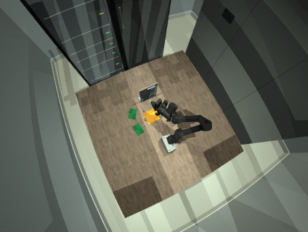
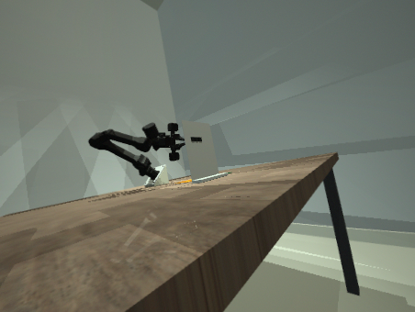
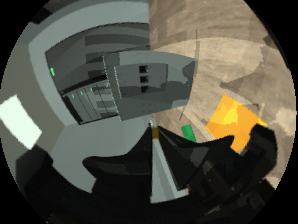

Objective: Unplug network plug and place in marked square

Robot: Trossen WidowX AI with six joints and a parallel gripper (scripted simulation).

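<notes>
Right now the orange marked square is 190 mm below my gripper tip, 70 mm behind it and 10 mm to the left of it. Also, from my gripper tip: grey upright panel 120 mm ahead, 80 mm below, 20 mm to the right; then yellow plug right at my gripper tip.
</notes>
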